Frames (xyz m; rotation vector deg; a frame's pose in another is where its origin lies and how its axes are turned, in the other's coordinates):
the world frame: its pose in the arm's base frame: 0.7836 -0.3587 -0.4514 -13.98 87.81 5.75
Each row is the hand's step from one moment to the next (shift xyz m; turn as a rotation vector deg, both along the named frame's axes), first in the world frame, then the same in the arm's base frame.
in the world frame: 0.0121 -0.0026 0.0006 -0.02 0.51 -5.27
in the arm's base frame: 0.0016 -0.0035 -0.0118 -5.25 -0.66 -0.13
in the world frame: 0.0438 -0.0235 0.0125 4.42 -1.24 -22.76
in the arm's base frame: 0.0190 -0.0239 -0.0411 -21.76 -6.59 -4.73
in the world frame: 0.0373 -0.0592 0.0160 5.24 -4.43 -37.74
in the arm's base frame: 0.0299 -0.0573 -0.0312 -35.64 -13.05 -5.54
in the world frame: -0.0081 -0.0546 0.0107 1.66 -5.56 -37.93
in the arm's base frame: 0.0219 -0.0500 0.0134 -35.73 -13.87 -1.88
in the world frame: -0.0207 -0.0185 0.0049 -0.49 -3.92 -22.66
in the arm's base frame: 0.0080 -0.0151 0.0224 -21.27 -8.74 0.41
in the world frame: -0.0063 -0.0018 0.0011 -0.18 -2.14 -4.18
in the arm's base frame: 0.0012 -0.0010 0.0065 -3.62 -2.98 0.30
